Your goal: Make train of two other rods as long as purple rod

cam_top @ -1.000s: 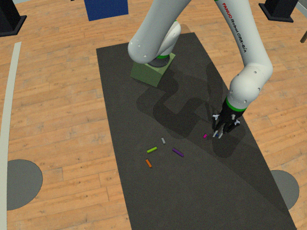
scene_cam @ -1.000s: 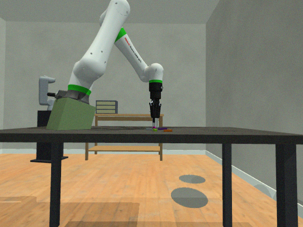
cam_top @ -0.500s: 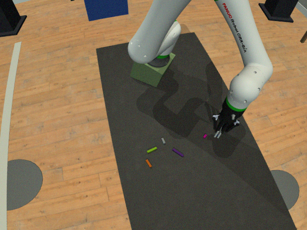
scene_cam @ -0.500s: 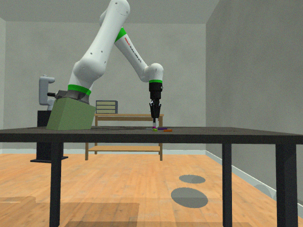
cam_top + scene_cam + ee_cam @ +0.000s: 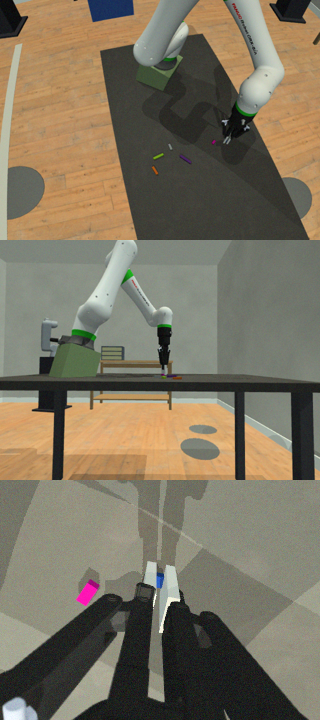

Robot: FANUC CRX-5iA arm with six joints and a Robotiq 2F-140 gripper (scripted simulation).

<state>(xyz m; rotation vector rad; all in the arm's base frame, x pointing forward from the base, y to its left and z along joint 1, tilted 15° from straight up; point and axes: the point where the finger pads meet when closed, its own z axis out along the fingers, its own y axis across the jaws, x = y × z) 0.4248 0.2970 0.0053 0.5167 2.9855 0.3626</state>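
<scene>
Now: the magenta rod 6 cm to the right of my hand and 3 cm below it. From my hand the other things lie so: blue rod 3 cm below; grey rod 27 cm to the right, 3 cm below, 2 cm ahead; purple rod 21 cm to the right, 8 cm ahead, 3 cm below.
</scene>
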